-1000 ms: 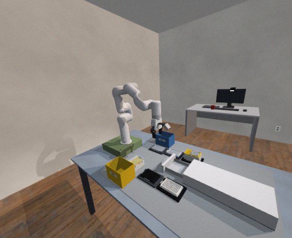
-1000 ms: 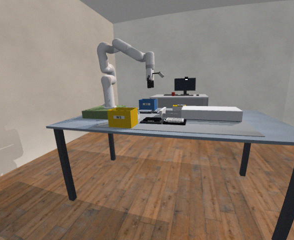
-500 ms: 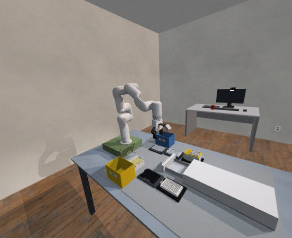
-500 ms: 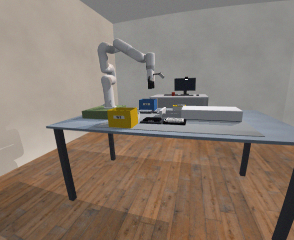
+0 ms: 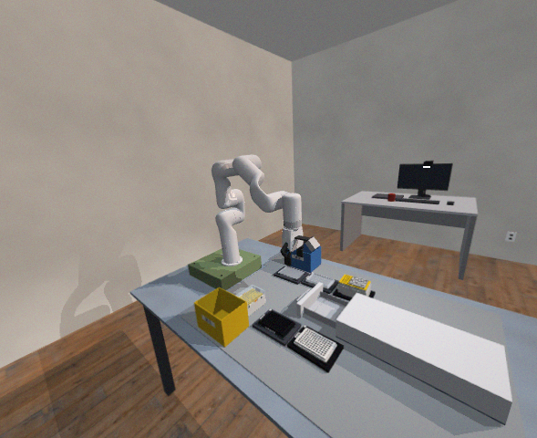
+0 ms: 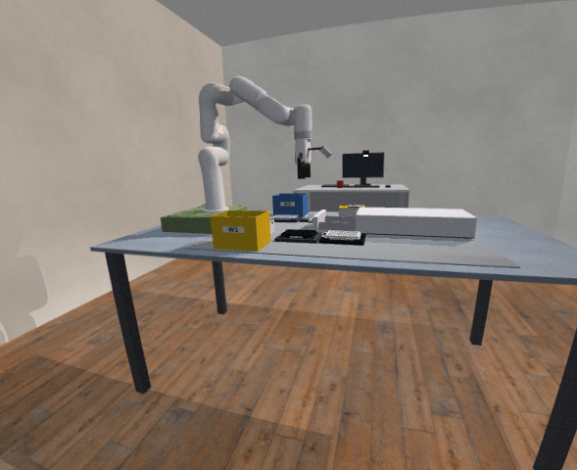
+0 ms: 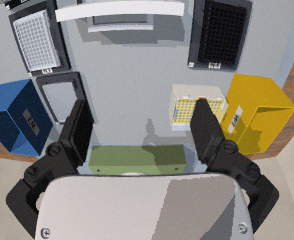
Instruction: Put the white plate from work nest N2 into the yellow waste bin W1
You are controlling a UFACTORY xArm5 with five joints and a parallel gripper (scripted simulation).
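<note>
Now: the white plate 200 mm ahead of my hand, 140 mm to the right of it and 220 mm below it. Round my hand: cooler drawer (180 mm ahead, 50 mm to the left, 210 mm below); black nest (200 mm ahead, 140 mm to the right, 230 mm below); black plate (20 mm ahead, 160 mm to the right, 220 mm below).
</note>
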